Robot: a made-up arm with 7 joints.
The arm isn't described. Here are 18 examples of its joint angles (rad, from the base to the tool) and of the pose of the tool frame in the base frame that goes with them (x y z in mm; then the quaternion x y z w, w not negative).
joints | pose
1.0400 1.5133 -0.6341 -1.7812 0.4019 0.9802 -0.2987 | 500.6 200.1 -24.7 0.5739 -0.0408 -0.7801 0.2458
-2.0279 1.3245 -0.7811 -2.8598 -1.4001 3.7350 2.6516 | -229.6 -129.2 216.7 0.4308 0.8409 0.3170 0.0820
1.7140 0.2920 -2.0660 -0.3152 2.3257 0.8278 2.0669 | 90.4 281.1 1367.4 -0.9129 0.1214 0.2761 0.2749
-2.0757 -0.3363 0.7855 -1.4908 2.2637 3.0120 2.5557 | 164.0 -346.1 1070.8 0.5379 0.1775 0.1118 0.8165
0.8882 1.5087 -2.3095 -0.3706 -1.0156 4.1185 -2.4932 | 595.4 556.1 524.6 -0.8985 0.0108 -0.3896 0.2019
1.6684 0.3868 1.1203 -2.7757 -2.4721 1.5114 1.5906 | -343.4 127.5 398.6 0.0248 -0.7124 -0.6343 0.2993
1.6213 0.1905 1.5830 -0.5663 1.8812 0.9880 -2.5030 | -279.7 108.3 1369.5 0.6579 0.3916 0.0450 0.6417
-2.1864 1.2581 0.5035 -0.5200 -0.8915 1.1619 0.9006 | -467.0 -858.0 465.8 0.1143 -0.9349 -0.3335 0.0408
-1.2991 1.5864 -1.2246 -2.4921 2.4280 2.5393 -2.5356 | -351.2 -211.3 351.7 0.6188 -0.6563 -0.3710 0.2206
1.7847 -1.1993 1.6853 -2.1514 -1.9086 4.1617 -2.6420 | -313.1 -435.8 475.0 -0.3740 -0.9178 -0.0235 0.1316
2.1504 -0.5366 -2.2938 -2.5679 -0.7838 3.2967 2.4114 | 494.4 -60.7 505.7 -0.5576 0.7782 0.0439 0.2858
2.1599 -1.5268 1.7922 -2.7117 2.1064 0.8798 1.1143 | -278.5 -283.6 297.1 0.6376 0.6404 -0.0539 0.4248
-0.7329 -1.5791 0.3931 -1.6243 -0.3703 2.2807 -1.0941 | -275.1 581.8 969.8 0.3645 0.1685 0.3392 0.8507
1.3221 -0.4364 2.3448 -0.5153 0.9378 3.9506 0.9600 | -243.2 -357.8 1154.4 -0.1973 -0.0192 0.8653 0.4604
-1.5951 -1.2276 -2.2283 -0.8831 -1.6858 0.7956 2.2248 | -258.9 905.1 434.6 0.8043 -0.1053 0.5724 0.1200
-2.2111 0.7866 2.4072 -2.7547 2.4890 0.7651 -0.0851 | 305.5 0.2 732.1 0.0249 -0.1674 0.2969 0.9398
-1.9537 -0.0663 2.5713 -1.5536 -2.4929 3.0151 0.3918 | 400.0 378.8 887.2 0.1563 0.6657 0.5106 0.5213
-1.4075 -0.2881 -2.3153 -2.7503 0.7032 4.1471 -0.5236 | -274.6 267.1 573.0 -0.4008 -0.7701 -0.3089 0.3885
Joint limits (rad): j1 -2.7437..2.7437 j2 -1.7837..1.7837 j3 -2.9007..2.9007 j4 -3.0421..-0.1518 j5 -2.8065..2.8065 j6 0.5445..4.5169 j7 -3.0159..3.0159
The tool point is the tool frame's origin. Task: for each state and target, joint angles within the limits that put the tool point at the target. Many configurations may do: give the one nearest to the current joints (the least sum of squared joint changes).
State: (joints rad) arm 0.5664 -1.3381 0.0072 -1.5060 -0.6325 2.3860 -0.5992
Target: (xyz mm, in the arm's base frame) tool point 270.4 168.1 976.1
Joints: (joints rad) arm 0.5249 -0.5947 -0.0534 -2.2504 -0.6798 2.2548 -0.5992
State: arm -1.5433 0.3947 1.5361 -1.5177 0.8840 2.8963 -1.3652
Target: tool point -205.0 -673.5 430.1
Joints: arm -2.3581 0.7965 0.8051 -1.9468 1.0501 2.9783 -1.3652
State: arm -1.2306 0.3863 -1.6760 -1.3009 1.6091 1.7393 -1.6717
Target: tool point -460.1 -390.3 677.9
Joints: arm -1.1370 0.4851 -1.4916 -2.0949 1.6365 1.7281 -1.6717
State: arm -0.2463 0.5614 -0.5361 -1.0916 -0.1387 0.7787 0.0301
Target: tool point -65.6 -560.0 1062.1
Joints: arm -0.7314 0.0760 -1.0013 -1.2066 -0.1989 0.7113 0.0301
